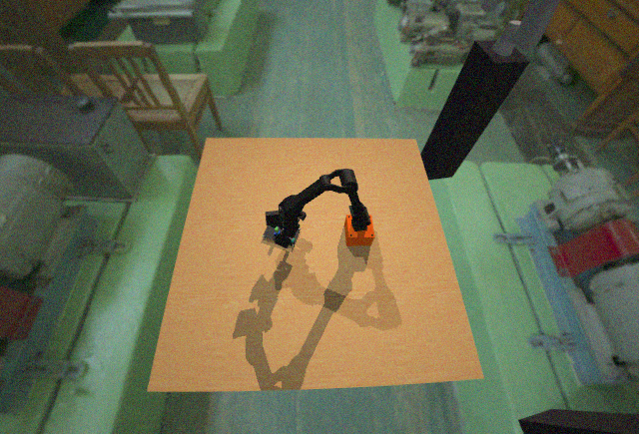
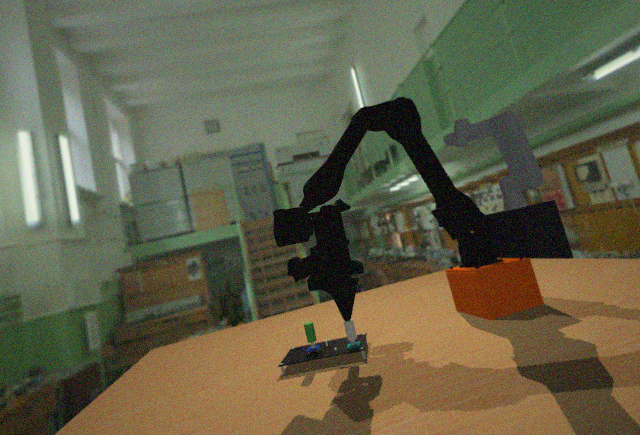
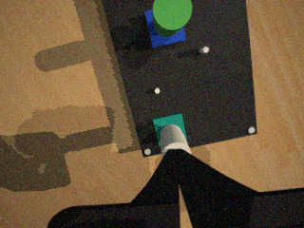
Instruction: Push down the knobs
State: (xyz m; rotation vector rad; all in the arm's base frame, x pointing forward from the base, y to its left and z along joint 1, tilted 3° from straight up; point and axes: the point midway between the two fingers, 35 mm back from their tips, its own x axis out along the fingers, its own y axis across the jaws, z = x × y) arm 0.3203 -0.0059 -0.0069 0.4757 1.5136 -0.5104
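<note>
The green knob is 60 mm ahead of my gripper tip, 50 mm to the right of it and 10 mm below it.
</note>
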